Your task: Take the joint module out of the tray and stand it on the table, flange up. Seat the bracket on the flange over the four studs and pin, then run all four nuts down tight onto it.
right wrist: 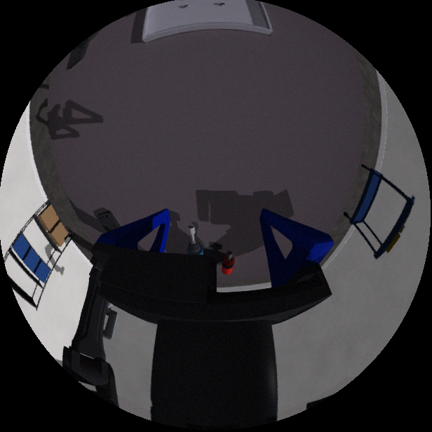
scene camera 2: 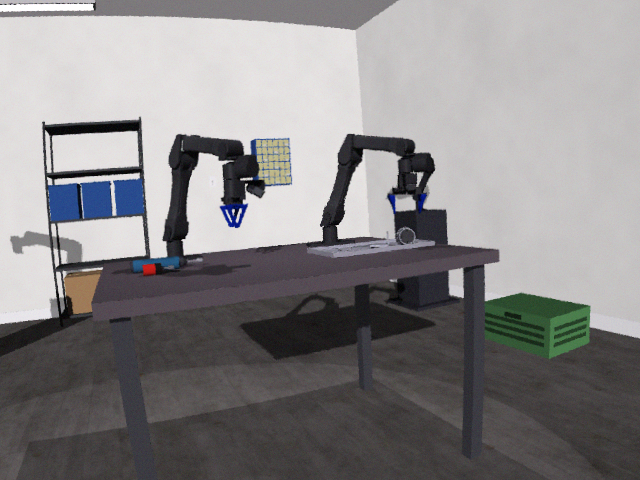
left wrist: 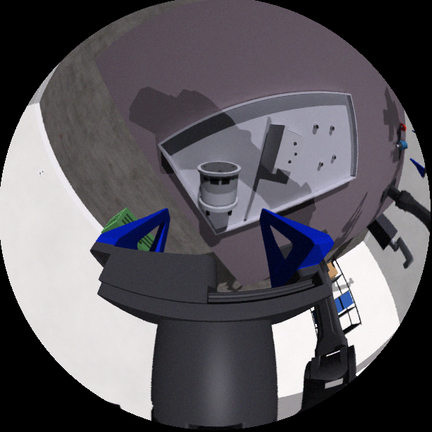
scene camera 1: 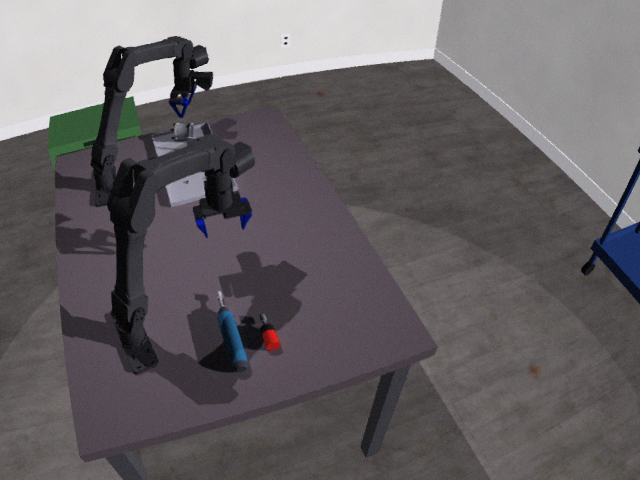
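Observation:
The grey joint module (scene camera 1: 181, 131) (scene camera 2: 405, 236) (left wrist: 218, 192) lies on its side in the light tray (scene camera 2: 336, 253) (left wrist: 354, 135) (right wrist: 210, 26), a round end face toward scene camera 2. The angled bracket (left wrist: 275, 147) lies in the tray's middle, its holes showing. Four small nuts (left wrist: 315, 127) sit at the tray's other end. My left gripper (scene camera 1: 181, 109) (scene camera 2: 407, 211) (left wrist: 214, 213) is open and empty, above the module and apart from it. My right gripper (scene camera 1: 224, 232) (scene camera 2: 234, 225) (right wrist: 214, 213) is open and empty, high above the table. The studs and pin cannot be made out.
A blue-handled tool (scene camera 1: 231, 335) (scene camera 2: 155, 264) (right wrist: 195, 248) and a short red tool (scene camera 1: 270, 338) (scene camera 2: 149, 269) (right wrist: 228, 265) lie near the table's near end in scene camera 1. A green crate (scene camera 1: 93, 124) (scene camera 2: 537, 322) stands on the floor beyond the table.

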